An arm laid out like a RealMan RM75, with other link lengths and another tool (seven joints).
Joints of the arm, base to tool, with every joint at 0 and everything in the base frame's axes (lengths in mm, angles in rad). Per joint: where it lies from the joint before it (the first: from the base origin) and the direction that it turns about. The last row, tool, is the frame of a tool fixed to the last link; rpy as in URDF.
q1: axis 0 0 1 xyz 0 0 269.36
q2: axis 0 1 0 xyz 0 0 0
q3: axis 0 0 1 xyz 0 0 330.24
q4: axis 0 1 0 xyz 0 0 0
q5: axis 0 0 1 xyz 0 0 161.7
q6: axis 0 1 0 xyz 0 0 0
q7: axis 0 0 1 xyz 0 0 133.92
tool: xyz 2 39 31 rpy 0 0.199 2.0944
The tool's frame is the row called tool.
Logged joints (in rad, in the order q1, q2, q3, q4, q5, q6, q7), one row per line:
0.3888 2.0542 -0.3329 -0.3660 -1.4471 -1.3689 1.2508
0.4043 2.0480 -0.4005 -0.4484 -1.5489 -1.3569 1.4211
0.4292 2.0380 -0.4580 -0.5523 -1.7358 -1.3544 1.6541
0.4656 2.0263 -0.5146 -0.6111 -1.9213 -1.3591 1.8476
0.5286 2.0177 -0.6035 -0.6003 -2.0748 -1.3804 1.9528
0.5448 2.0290 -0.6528 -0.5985 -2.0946 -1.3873 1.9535
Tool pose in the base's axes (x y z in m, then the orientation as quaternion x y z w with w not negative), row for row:
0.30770 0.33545 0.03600 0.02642 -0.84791 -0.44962 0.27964
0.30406 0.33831 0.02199 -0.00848 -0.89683 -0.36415 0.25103
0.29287 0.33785 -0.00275 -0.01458 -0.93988 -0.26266 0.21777
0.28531 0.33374 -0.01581 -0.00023 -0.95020 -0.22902 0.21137
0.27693 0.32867 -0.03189 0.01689 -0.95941 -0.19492 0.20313
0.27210 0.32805 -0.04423 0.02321 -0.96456 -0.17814 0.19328
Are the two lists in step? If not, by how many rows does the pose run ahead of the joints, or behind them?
The pose runs 2 rows ahead of the joints: the pose in row i belongs to the joints in row i + 2.
